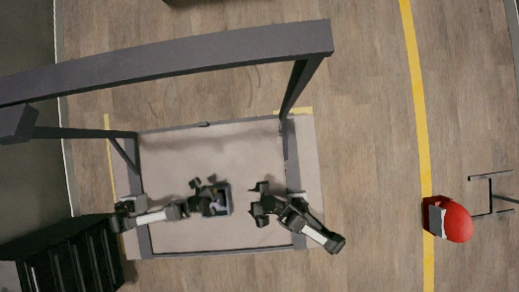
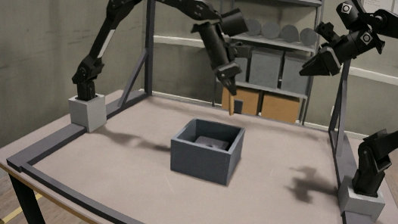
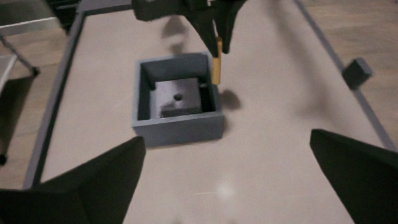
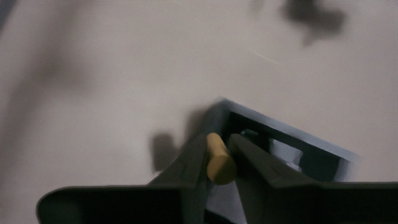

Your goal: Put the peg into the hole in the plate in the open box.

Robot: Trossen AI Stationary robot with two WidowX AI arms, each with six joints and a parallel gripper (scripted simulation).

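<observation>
The tan peg is 1 cm to the left of my right hand and 5 cm below it. Round my right hand: grey box: 7 cm ahead, 2 cm to the right, 20 cm below.
</observation>
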